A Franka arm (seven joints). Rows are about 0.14 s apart.
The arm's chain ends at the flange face. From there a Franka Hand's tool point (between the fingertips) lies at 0.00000 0.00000 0.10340 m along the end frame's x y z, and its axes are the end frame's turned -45 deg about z.
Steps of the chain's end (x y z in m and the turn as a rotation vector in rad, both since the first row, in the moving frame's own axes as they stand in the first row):
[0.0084 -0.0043 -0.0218 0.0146 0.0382 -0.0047]
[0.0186 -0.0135 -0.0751 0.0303 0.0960 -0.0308]
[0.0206 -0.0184 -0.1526 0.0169 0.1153 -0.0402]
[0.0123 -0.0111 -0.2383 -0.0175 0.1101 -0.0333]
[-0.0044 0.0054 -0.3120 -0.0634 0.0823 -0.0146]
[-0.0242 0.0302 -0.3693 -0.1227 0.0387 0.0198]
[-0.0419 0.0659 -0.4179 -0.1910 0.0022 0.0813]
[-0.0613 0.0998 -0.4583 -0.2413 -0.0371 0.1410]
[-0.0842 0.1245 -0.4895 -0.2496 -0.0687 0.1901]
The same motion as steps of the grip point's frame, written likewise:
[0.0128 0.0046 -0.0219 -0.0167 0.0373 -0.0047]
[0.0320 0.0083 -0.0756 -0.0465 0.0893 -0.0308]
[0.0374 0.0085 -0.1533 -0.0696 0.0935 -0.0402]
[0.0235 0.0100 -0.2389 -0.0902 0.0655 -0.0333]
[-0.0055 0.0113 -0.3126 -0.1030 0.0134 -0.0146]
[-0.0447 0.0159 -0.3702 -0.1141 -0.0594 0.0198]
[-0.0905 0.0304 -0.4198 -0.1366 -0.1335 0.0813]
[-0.1350 0.0405 -0.4614 -0.1444 -0.1969 0.1410]
[-0.1717 0.0393 -0.4929 -0.1279 -0.2251 0.1901]

